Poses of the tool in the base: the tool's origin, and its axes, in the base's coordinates. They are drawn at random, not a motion.
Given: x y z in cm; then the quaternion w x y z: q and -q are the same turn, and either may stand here.
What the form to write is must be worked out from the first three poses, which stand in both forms.
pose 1, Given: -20.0, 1.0, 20.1, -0.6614, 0.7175, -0.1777, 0.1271
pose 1, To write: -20.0, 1.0, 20.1, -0.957, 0.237, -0.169, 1.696
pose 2, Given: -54.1, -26.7, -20.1, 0.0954, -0.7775, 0.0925, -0.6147
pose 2, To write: -54.1, -26.7, -20.1, -0.781, 0.093, -0.618, 2.951
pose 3, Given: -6.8, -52.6, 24.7, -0.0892, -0.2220, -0.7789, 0.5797
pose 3, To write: -6.8, -52.6, 24.7, 0.223, 0.782, -0.582, 2.963
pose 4, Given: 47.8, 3.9, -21.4, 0.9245, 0.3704, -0.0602, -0.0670
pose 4, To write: 47.8, 3.9, -21.4, 0.972, -0.158, -0.176, 0.782
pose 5, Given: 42.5, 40.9, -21.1, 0.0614, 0.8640, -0.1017, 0.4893
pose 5, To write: 42.5, 40.9, -21.1, 0.866, -0.102, 0.490, 3.019
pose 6, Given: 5.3, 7.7, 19.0, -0.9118, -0.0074, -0.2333, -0.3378
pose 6, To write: 5.3, 7.7, 19.0, 0.018, 0.568, 0.823, 0.846
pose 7, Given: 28.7, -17.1, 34.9, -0.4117, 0.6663, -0.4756, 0.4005
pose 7, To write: 28.7, -17.1, 34.9, -0.731, 0.522, -0.439, 2.293
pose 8, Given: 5.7, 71.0, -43.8, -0.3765, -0.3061, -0.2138, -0.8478
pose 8, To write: 5.7, 71.0, -43.8, 0.330, 0.231, 0.915, 2.370
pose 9, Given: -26.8, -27.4, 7.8, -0.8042, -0.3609, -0.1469, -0.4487
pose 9, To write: -26.8, -27.4, 7.8, 0.607, 0.247, 0.755, 1.273
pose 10, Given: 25.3, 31.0, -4.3, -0.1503, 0.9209, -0.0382, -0.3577
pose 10, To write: 25.3, 31.0, -4.3, -0.931, 0.039, 0.362, 2.840
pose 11, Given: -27.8, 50.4, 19.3, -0.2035, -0.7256, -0.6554, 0.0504
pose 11, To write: -27.8, 50.4, 19.3, 0.741, 0.669, -0.051, 2.732
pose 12, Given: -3.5, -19.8, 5.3, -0.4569, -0.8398, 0.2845, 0.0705
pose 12, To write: -3.5, -19.8, 5.3, 0.944, -0.320, -0.079, 2.193
